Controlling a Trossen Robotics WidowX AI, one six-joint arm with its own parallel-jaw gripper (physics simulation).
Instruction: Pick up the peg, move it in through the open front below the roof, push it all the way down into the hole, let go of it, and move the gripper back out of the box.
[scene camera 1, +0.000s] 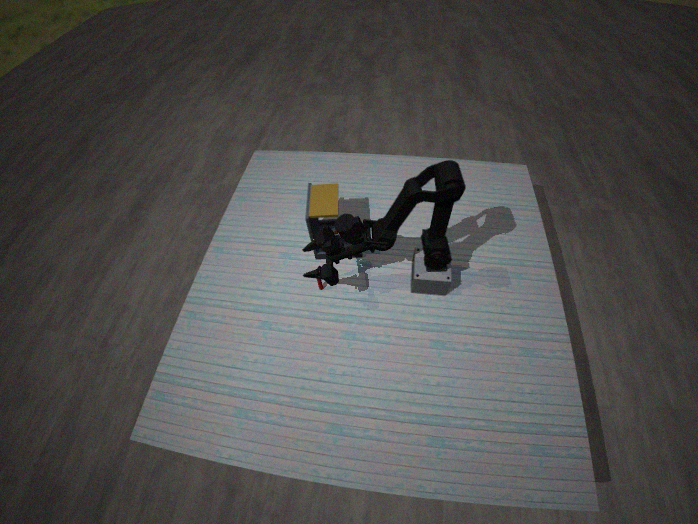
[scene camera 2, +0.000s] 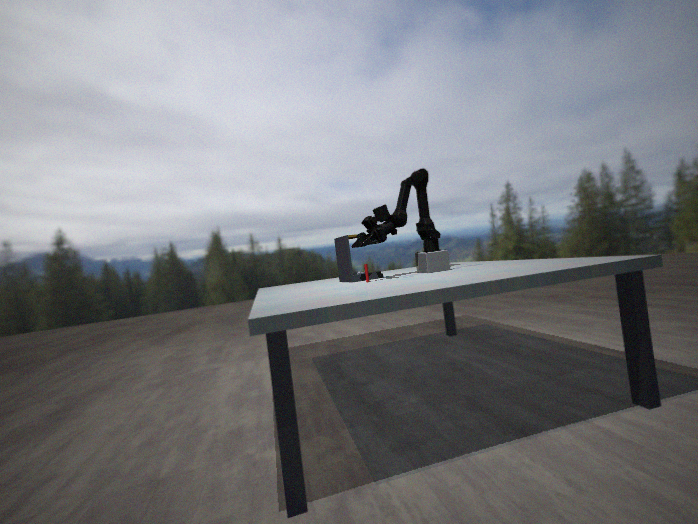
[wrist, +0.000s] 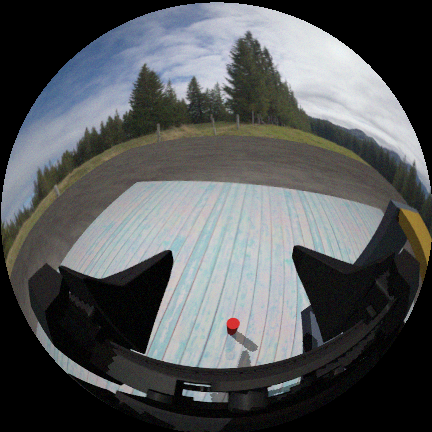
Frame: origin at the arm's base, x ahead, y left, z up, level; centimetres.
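Where they show: gripper, between the fingertips: (scene camera 1: 303, 263) (scene camera 2: 356, 245) (wrist: 234, 255); arm's base, origin of its link: (scene camera 1: 435, 262) (scene camera 2: 432, 251).
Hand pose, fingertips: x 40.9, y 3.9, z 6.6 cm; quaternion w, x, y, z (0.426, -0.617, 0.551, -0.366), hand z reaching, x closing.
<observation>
Each offset is from my fingertips to the top centre of the thing. Level surfaces: height alone.
The red peg {dx -3.3, dy -0.4, dz -8.4 cm} (scene camera 1: 320, 284) (scene camera 2: 367, 272) (wrist: 233, 326) stands upright on the table, outside the box and apart from it. The box has dark grey walls (scene camera 2: 343, 259) (wrist: 384, 239) and a yellow roof {dx -8.5, dy -20.6, dz +6.0 cm} (scene camera 1: 323, 200) (wrist: 416, 234). In the wrist view the box is at the right, partly behind a finger. My gripper (scene camera 1: 306, 260) (scene camera 2: 355, 243) (wrist: 234, 255) is wide open with nothing between its fingers. It points nearly level, well above the table and higher than the peg. The peg shows low between the fingers in the wrist view, apart from both. The hole is hidden.
The arm's grey base block (scene camera 1: 431, 280) (scene camera 2: 433, 261) stands on the table {dz -16.4 cm} (scene camera 1: 360, 383) (scene camera 2: 507, 270) to the right of the peg and box in both scene views. The arm and wrist cover part of the box's lower part in scene camera 1.
</observation>
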